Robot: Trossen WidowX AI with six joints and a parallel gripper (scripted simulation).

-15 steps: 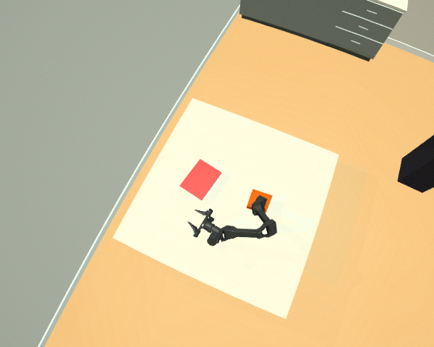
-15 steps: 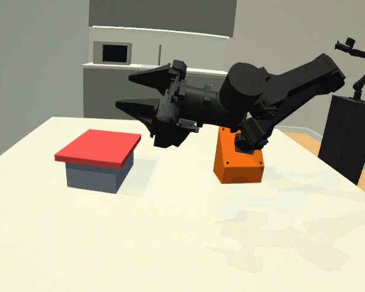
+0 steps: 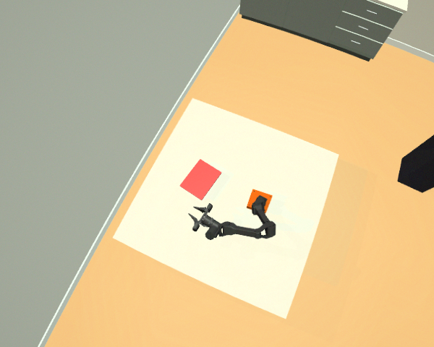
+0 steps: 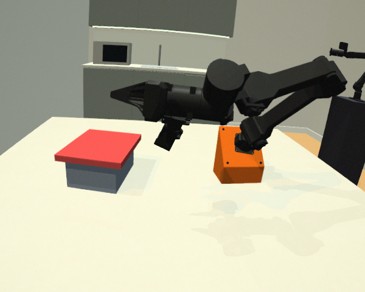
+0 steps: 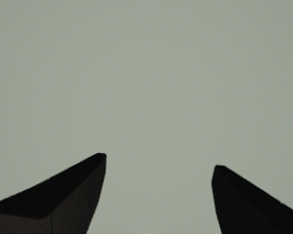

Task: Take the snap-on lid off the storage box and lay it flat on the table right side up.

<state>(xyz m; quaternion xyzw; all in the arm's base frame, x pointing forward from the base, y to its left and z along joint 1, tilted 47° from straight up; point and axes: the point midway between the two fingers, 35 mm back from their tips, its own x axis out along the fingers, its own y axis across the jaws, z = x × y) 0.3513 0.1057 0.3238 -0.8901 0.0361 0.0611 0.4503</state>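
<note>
My gripper tip is now 80 mm short of the red lid, 270 mm to the left of it and 200 mm above it. Round my gripper tip: storage box (80 mm ahead, 270 mm to the right, 250 mm below).
</note>
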